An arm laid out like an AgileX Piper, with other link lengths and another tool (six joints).
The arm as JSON. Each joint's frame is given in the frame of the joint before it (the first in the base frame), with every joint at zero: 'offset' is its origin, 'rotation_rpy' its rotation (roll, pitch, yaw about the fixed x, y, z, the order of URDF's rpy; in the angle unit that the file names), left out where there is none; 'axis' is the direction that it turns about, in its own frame. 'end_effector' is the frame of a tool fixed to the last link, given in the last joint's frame.
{
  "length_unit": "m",
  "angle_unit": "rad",
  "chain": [
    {
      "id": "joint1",
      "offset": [
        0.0,
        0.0,
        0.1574
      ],
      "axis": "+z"
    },
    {
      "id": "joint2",
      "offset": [
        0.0,
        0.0,
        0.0
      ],
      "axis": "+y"
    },
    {
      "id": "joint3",
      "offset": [
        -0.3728,
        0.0,
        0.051
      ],
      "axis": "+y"
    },
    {
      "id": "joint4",
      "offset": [
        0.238,
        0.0,
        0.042
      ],
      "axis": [
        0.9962,
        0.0,
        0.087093
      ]
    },
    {
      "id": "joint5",
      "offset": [
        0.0,
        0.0,
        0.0
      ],
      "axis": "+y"
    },
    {
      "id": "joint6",
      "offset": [
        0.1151,
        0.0,
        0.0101
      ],
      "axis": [
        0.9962,
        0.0,
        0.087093
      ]
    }
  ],
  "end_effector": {
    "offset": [
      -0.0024,
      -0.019,
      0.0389
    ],
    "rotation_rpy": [
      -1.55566,
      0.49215,
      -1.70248
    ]
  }
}
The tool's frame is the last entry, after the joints.
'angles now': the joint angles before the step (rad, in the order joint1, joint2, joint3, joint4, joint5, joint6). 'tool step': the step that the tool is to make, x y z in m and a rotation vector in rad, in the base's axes. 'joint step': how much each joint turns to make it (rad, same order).
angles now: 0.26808 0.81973 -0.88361 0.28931 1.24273 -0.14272
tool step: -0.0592 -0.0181 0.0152 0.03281 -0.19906 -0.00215
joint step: -0.00023 -0.21125 -0.00086 -0.02076 0.01197 -0.00021
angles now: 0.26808 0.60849 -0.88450 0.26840 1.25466 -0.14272
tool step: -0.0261 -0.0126 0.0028 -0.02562 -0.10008 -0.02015
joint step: -0.00030 -0.09424 -0.00385 -0.05476 0.00865 -0.00028
